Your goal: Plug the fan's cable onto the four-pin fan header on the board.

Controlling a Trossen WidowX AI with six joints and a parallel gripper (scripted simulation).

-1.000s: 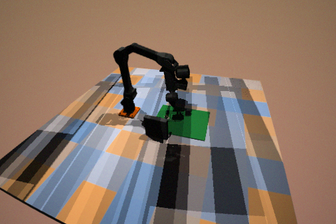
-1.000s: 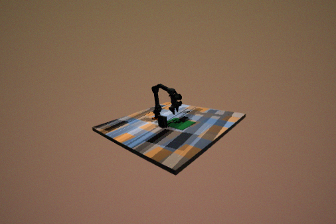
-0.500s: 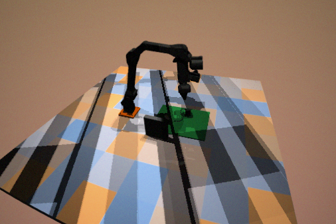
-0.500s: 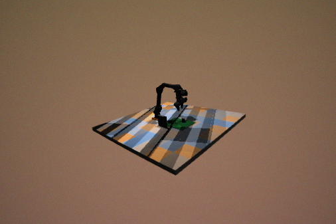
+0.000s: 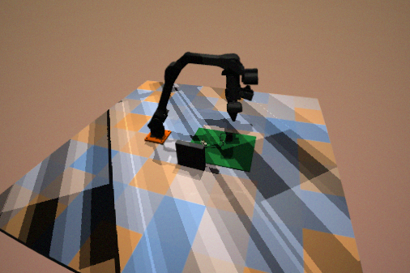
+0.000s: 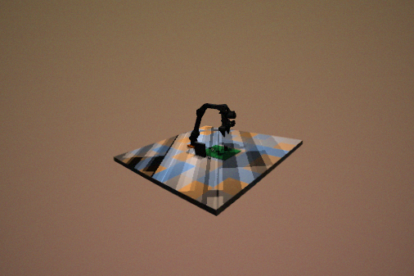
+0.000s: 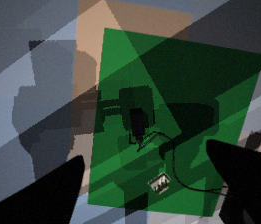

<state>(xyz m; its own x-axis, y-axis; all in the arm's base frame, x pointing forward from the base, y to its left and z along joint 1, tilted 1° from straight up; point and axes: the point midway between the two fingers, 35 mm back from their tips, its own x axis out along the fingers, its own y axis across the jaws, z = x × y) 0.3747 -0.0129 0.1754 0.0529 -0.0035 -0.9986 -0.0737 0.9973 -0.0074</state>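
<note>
The pale fan header is 130 mm behind my gripper tip, 40 mm to the right of it and 150 mm below it. Also, from my gripper tip: green board: 50 mm behind, 50 mm to the right, 160 mm below; black fan: 170 mm behind, 180 mm to the right, 90 mm below.
</note>
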